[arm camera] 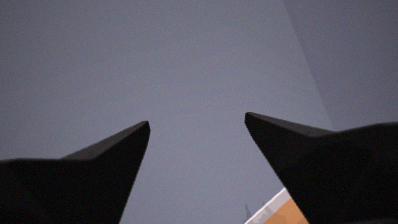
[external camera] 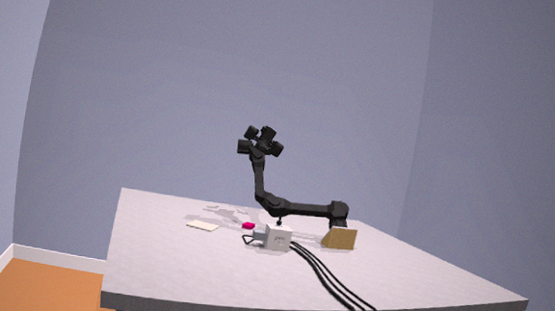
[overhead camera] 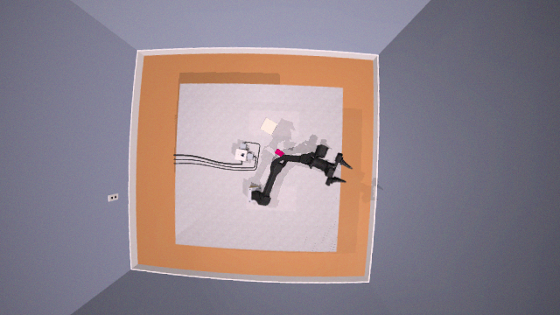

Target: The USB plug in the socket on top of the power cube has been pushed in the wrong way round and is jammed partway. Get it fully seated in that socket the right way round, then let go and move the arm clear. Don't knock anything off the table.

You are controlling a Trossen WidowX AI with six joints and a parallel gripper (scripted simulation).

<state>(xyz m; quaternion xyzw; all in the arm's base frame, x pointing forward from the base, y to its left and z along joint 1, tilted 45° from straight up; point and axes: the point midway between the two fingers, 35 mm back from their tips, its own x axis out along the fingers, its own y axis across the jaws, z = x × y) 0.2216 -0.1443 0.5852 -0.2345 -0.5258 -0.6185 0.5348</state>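
Now: the black USB plug 80 mm ahead of my gripper tip, 640 mm to the left of it and 280 mm below it. Round my gripper tip: cream flat card (310 mm ahead, 480 mm to the left, 370 mm below); magenta block (110 mm ahead, 380 mm to the left, 360 mm below).
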